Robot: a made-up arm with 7 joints.
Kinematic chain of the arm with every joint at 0, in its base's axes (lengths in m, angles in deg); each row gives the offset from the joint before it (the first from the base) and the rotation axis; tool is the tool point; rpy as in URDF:
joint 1: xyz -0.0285 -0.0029 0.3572 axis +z
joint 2: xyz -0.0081 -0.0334 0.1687 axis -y
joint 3: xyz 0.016 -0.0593 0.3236 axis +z
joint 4: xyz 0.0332 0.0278 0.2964 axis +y
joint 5: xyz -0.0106 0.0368 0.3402 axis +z
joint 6: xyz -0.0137 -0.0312 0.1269 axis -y
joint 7: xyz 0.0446 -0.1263 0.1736 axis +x
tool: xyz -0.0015 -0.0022 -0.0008 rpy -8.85 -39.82 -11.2
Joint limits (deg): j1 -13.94..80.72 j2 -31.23..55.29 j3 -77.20..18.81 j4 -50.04..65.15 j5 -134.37..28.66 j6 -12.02..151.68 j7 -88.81..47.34
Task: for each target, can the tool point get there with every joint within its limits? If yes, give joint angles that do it. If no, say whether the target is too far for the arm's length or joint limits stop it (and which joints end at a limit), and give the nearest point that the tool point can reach.
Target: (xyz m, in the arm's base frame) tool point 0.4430 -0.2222 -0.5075
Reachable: no: joint limits stop it (at a limit: joint 1, joint 2, joint 3, joint 4) | nearest point 0.0354 -0.8381 0.5743 | short by 1.310 m
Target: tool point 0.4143 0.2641 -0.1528
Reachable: no: joint limits stop it (at a limit: joint 2, joint 4, joint 5, joint 6) | nearest point 0.7972 0.4950 0.8399 | short by 1.089 m
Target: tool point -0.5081 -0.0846 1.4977
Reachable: yes | joints 15.23 1.86 -20.65 -36.45 -22.71 55.90 -11.18
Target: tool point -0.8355 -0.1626 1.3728
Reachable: yes | joints 28.29 34.58 -42.02 -19.50 -75.68 46.08 -24.47
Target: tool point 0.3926 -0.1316 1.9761
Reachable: no: too far | nearest point 0.3324 -0.1132 1.7737 | short by 0.212 m
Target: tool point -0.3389 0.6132 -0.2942
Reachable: no: joint limits stop it (at a limit: joint 1, joint 2, joint 4) | nearest point -0.7821 0.3662 0.6069 | short by 1.034 m
